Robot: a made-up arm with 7 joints. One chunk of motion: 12 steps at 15 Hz.
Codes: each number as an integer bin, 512 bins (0 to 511) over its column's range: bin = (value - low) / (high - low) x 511, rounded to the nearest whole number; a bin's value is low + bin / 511 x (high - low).
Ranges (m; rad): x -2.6..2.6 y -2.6..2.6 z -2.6..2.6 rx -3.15..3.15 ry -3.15..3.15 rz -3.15..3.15
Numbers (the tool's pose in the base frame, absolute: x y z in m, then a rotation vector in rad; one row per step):
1: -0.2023 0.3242 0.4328 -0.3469 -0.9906 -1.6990
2: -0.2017 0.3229 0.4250 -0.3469 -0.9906 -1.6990
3: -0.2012 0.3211 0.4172 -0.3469 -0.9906 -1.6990
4: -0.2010 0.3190 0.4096 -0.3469 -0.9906 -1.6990
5: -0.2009 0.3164 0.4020 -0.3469 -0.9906 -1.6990
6: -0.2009 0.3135 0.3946 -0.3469 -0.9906 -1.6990
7: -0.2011 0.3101 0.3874 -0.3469 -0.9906 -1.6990
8: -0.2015 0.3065 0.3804 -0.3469 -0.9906 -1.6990
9: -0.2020 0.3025 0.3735 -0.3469 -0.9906 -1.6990
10: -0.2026 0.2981 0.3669 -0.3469 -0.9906 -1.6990
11: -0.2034 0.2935 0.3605 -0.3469 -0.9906 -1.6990
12: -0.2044 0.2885 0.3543 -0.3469 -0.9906 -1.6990
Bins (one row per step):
1: 236 287 298 227 175 118
2: 236 287 297 227 175 118
3: 236 287 296 227 175 118
4: 236 287 296 227 175 118
5: 236 287 295 227 175 118
6: 236 286 294 227 175 118
7: 236 286 294 227 175 118
8: 236 286 293 227 175 118
9: 236 285 292 227 175 118
10: 236 285 292 227 175 118
11: 236 284 291 227 175 118
12: 235 284 290 227 175 118

